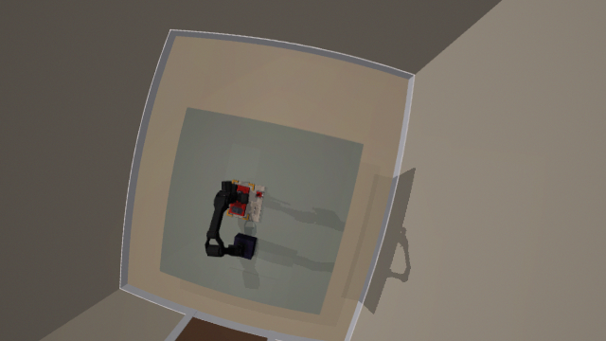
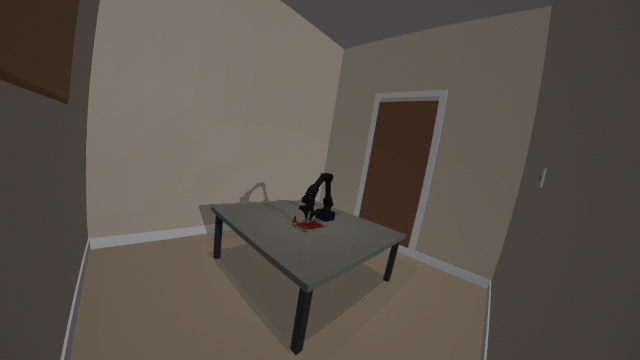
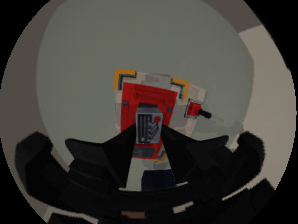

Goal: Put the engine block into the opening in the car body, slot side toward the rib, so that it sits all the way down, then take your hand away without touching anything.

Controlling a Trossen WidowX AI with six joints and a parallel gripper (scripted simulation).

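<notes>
My gripper tip is now 1 cm above the grey engine block.
</notes>
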